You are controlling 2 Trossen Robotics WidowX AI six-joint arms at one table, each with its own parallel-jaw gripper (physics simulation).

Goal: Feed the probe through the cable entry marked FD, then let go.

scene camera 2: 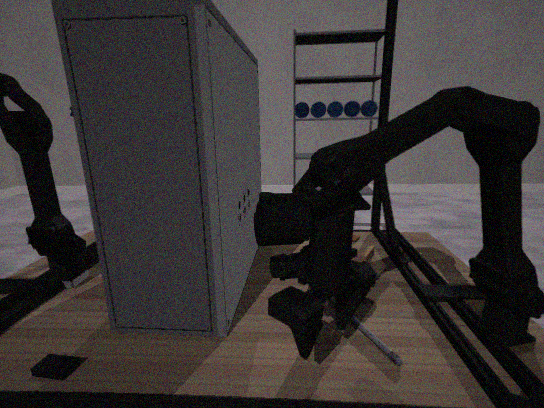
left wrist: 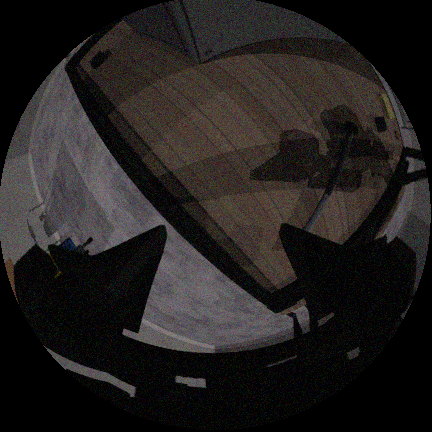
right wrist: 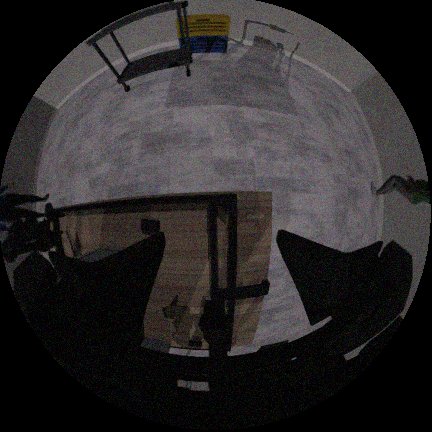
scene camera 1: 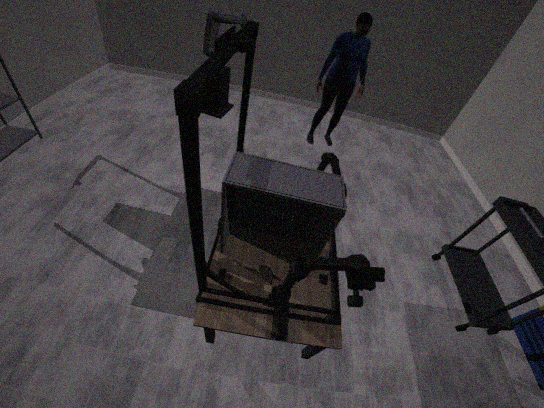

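Pixels of known places: left gripper, fingertip midpoint: [scene camera 2: 323, 342] [left wrist: 224, 230] [right wrist: 63, 223]; right gripper, fingertip midpoint: [right wrist: 222, 237] [scene camera 1: 351, 293]; left arm's base, origin of the base link: [scene camera 2: 502, 331]; right arm's base, origin of the base link: [scene camera 2: 68, 274] [right wrist: 214, 305] [scene camera 1: 274, 301].
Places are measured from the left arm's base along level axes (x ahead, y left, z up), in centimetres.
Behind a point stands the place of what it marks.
The probe [scene camera 2: 378, 343] @[x 22.1, y -3.9, z -0.8 cm] [left wrist: 317, 211] @[x 22.4, y -6.0, z -0.7 cm], a thin grey rod, lies on the wooden table; the left arm hides its other end in scene camera 2. The tall grey cabinet [scene camera 1: 285, 182] @[x 51.1, y -44.9, z 54.5 cm] [scene camera 2: 145, 175] @[x 58.5, y -18.3, z 28.6 cm] [left wrist: 260, 25] stands on the table. A cluster of small holes [scene camera 2: 244, 199] @[x 39.2, y -36.4, z 18.6 cm] shows on its side panel; the marking FD is not legible. My left gripper [scene camera 2: 325, 341] @[x 34.5, y 0.6, z 5.5 cm] [left wrist: 224, 230] @[x 34.5, y 0.6, z 5.5 cm] is open and empty, pointing down above the table beside the probe. My right gripper [scene camera 1: 361, 287] [right wrist: 222, 237] @[x 93.8, y -17.3, z 25.2 cm] is open and empty beyond the table's edge, away from the probe.
A small black block [scene camera 1: 324, 279] @[x 75.1, y -14.7, z -0.5 cm] [scene camera 2: 57, 366] @[x 74.2, y -13.3, z -0.5 cm] [left wrist: 100, 59] [right wrist: 150, 226] @[x 75.3, y -14.7, z -0.5 cm] lies on the table. Black frame posts [scene camera 1: 190, 190] @[x 72.3, y -83.5, z 72.4 cm] [scene camera 2: 387, 100] @[x -9.7, y -53.5, z 42.1 cm] rise at the table's edge. A shelf rack [scene camera 2: 340, 36], a cart [scene camera 1: 477, 285] and a person [scene camera 1: 345, 60] are farther off. The room is dim.
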